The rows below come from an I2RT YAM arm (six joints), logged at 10 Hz.
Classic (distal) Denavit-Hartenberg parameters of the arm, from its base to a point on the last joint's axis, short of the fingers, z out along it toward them. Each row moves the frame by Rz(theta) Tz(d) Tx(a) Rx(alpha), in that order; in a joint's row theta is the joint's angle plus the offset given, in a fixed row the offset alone. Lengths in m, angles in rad.
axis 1: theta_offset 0; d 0.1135; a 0.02; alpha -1.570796
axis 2: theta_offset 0; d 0; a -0.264; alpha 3.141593
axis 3: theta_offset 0.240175; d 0; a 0.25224; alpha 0
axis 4: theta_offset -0.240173; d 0; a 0.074; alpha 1.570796
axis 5: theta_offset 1.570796; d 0; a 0; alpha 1.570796
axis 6: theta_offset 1.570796; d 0.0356; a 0; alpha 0
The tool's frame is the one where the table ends.
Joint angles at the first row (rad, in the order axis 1, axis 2, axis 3, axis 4, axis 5, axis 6):
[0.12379, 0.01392, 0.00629, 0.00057, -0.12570, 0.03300]
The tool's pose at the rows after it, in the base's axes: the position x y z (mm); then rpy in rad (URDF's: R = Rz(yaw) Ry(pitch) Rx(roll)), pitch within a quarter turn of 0, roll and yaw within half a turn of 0:
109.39 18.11 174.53 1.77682 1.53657 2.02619
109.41 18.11 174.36 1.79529 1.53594 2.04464
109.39 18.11 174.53 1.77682 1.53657 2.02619
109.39 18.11 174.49 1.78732 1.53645 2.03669
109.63 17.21 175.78 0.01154 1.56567 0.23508
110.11 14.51 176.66 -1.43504 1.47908 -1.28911
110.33 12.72 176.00 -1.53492 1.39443 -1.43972
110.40 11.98 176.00 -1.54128 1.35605 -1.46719
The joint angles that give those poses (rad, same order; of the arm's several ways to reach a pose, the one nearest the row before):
[0.12381, 0.01386, 0.00628, 0.00052, -0.12567, 0.03262]
[0.12378, 0.01386, 0.00593, 0.00011, -0.12570, 0.03300]
[0.12381, 0.01386, 0.00628, 0.00052, -0.12567, 0.03262]
[0.12381, 0.01387, 0.00629, 0.00014, -0.12568, 0.03261]
[0.12375, 0.01388, 0.00593, 0.01310, -0.09979, 0.00057]
[0.12373, 0.01392, 0.00628, 0.02004, -0.02277, -0.09059]
[0.12376, 0.01389, 0.00631, 0.01387, 0.02800, -0.17643]
[0.12381, 0.01399, 0.00631, 0.01398, 0.04904, -0.21496]

